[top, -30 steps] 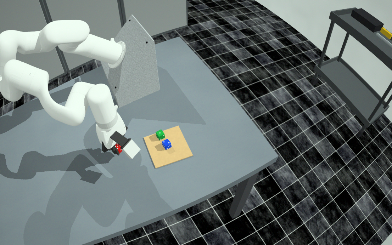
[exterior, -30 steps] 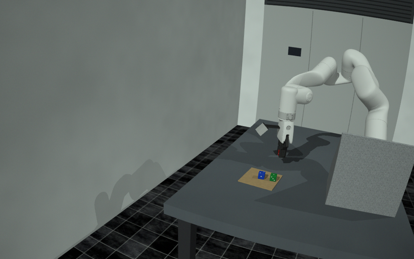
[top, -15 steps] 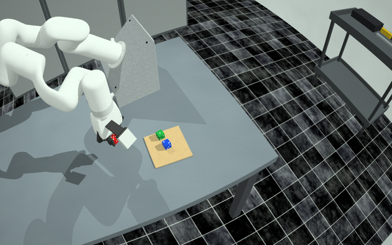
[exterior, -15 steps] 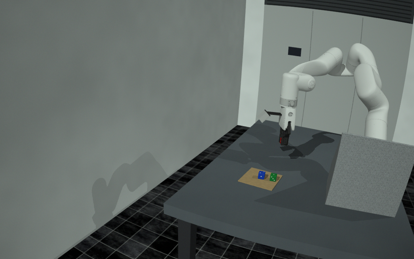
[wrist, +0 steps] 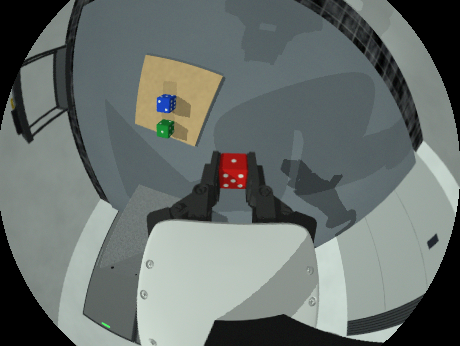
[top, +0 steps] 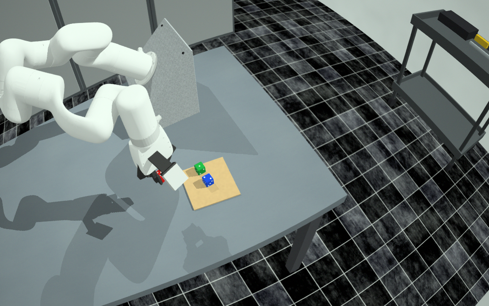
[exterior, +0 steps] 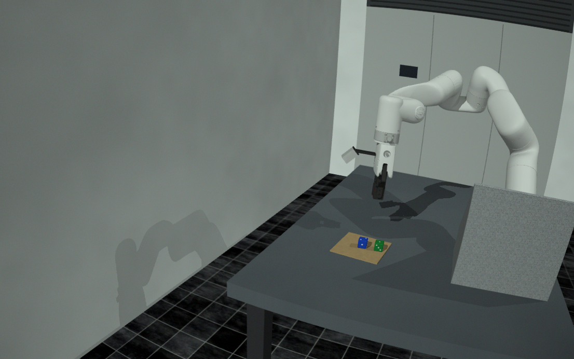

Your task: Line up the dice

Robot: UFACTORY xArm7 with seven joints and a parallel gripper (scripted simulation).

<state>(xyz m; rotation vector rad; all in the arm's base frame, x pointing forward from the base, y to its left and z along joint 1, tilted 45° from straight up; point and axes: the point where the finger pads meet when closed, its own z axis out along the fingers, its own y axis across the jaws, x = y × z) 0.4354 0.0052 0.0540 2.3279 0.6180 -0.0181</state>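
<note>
Now: the blue die 12 cm to the left of my hand, 12 cm below it and 1 cm behind it. From my hand the other things lie so: red die: 1 cm below; then green die: 12 cm below, 11 cm to the left, 6 cm behind; then tan mat: 13 cm below, 12 cm to the left, 1 cm behind.
</note>
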